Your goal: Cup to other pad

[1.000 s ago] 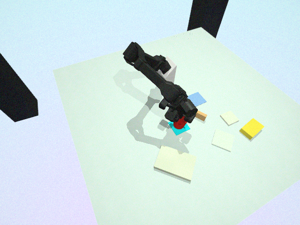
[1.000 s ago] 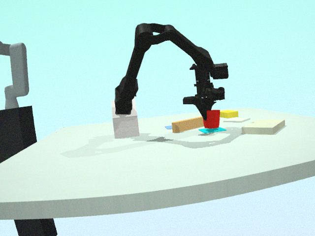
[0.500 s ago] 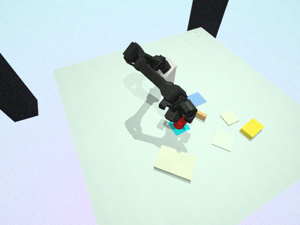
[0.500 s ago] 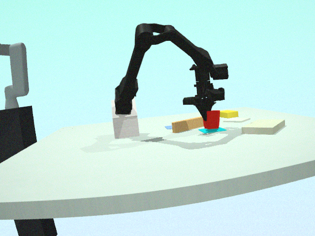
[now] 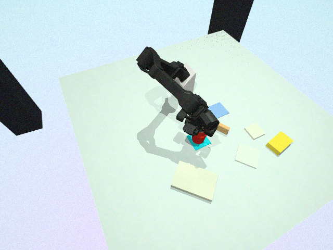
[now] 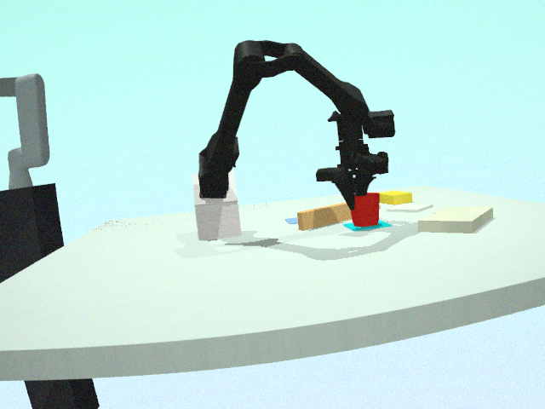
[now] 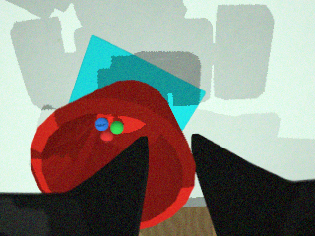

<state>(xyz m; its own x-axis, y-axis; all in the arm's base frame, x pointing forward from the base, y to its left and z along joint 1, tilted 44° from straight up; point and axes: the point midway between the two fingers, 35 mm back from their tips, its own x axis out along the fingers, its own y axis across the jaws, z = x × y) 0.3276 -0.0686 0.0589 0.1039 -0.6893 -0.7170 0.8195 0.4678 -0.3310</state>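
My gripper tip is 2 cm short of the red cup, 1 cm to the right of it and 1 cm above it. From my gripper tip the other things lie so: teal pad: 5 cm below, 3 cm ahead, 2 cm to the left; cream slab: 21 cm ahead, 10 cm to the right, 3 cm below; wooden block: 12 cm to the left, 4 cm behind, 3 cm below.
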